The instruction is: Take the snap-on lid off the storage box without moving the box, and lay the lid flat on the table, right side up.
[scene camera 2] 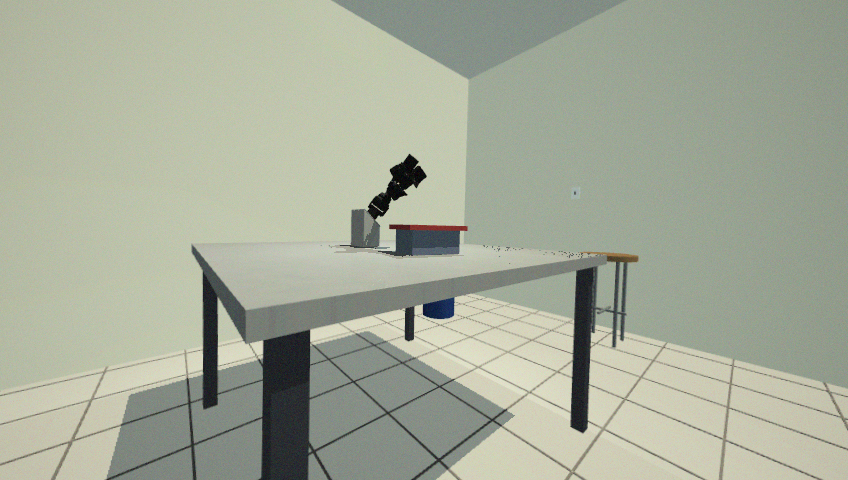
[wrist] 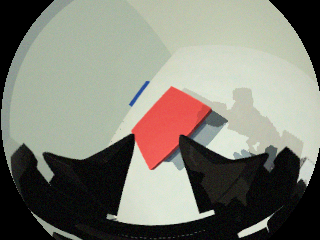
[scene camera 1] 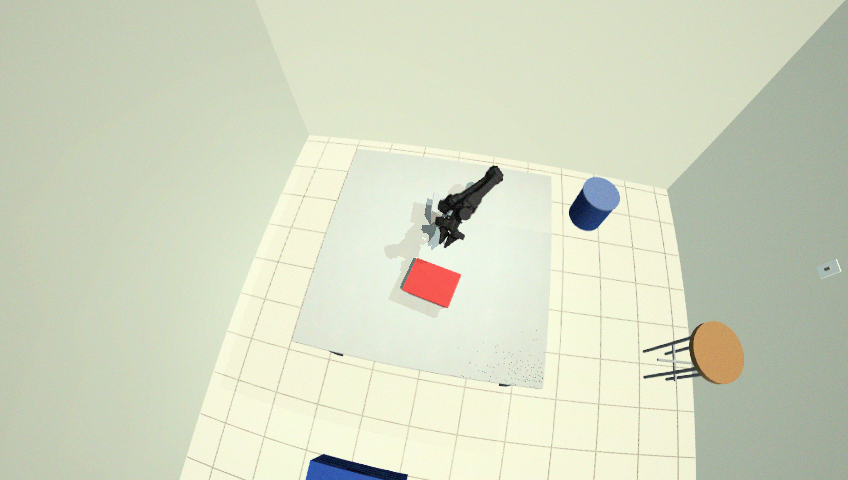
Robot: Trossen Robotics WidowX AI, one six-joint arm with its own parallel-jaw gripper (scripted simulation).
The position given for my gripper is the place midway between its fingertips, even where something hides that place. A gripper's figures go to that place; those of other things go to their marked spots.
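Grey-blue storage box point(scene camera 2: 411, 242) at 98 cm from the lens; my gripper point(scene camera 2: 411, 191) at 121 cm from the lens.
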